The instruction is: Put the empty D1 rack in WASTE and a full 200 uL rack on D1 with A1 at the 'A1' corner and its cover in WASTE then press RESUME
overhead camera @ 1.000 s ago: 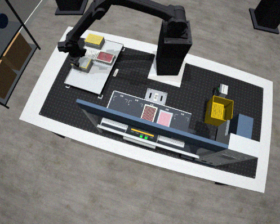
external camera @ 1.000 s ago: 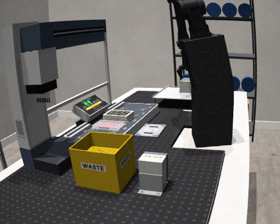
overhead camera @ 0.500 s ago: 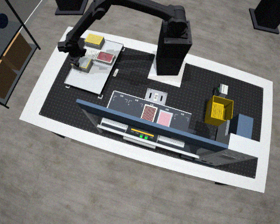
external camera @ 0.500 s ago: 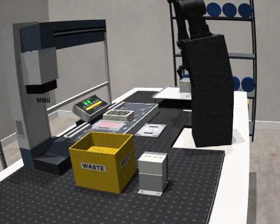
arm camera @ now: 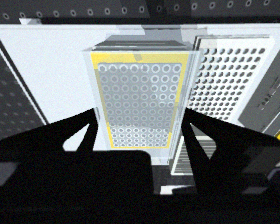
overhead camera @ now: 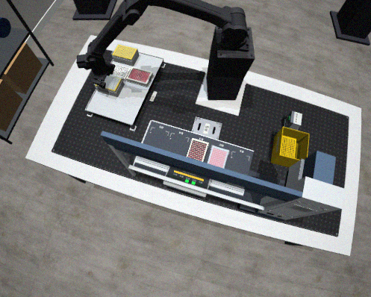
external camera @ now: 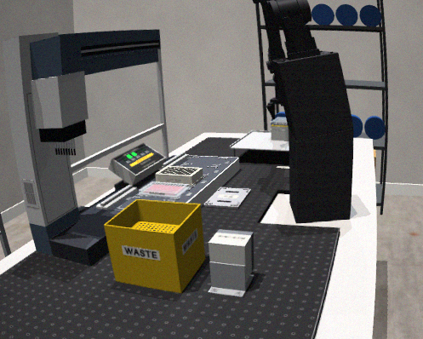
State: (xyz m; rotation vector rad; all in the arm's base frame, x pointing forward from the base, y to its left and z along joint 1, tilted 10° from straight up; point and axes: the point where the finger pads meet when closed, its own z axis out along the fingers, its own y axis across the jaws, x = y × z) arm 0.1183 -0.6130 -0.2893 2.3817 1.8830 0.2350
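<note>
Right now my hand is 40 mm past the shelf plate, 80 mm to the right of it and 70 mm above it. Also, from my hand: blue gantry (520 mm ahead, 510 mm to the left, 370 mm above); white well plate (110 mm behind, 20 mm to the left, 60 mm below); clear rack cover (right at my hand).
</note>
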